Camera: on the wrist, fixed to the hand. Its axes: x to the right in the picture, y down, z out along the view.
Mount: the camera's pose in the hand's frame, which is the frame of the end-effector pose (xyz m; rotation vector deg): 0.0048 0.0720 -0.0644 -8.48 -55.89 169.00
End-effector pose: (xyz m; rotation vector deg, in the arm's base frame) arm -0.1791 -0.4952 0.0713 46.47 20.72 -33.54
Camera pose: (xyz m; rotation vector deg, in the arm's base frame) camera -0.1363 -0.4085 0.0686 6.09 -92.13 103.84
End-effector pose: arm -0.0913 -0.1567 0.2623 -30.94 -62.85 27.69
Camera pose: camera -0.0374 -0.1089 0.1977 66.75 4.25 -118.73
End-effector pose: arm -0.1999 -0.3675 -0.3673 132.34 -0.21 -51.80
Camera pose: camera -0.1411 -0.3887 -0.2935 -16.30 -135.11 3.83
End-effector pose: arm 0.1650 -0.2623 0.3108 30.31 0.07 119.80
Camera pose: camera 0.0808 -0.2851 0.2690 -30.72 48.54 -48.55
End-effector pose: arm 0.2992 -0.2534 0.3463 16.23 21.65 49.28
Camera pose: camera 0.2253 -0.1991 0.3156 -39.52 63.78 -122.14
